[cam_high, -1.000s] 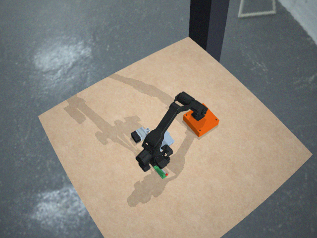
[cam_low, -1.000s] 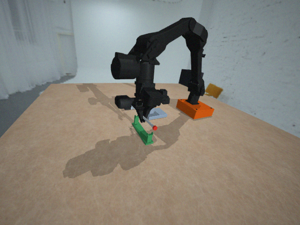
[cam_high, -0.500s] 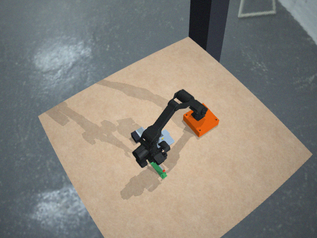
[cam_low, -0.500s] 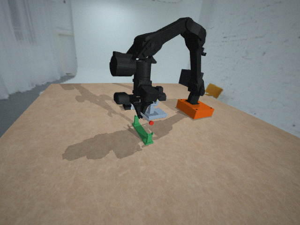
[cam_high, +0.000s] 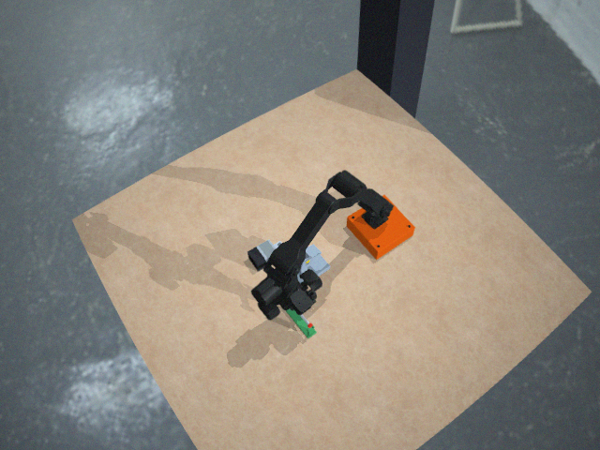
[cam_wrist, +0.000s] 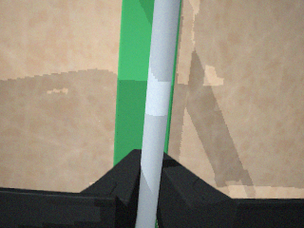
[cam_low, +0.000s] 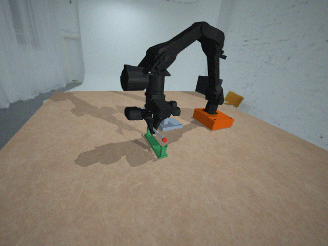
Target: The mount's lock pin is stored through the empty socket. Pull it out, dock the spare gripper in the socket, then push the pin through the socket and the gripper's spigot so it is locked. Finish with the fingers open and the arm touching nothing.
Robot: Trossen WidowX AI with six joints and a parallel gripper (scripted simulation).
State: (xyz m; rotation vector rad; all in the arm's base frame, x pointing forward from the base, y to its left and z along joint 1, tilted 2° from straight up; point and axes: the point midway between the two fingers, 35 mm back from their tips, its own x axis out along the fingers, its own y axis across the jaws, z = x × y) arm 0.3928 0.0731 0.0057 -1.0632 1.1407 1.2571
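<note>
My gripper tip is now 20 mm to the right of the green cradle and 10 mm above it. Also, from my gripper tip: spare gripper (210 mm to the right, 60 mm behind, 10 mm below); mount (120 mm behind, 90 mm to the right, 20 mm above).
</note>
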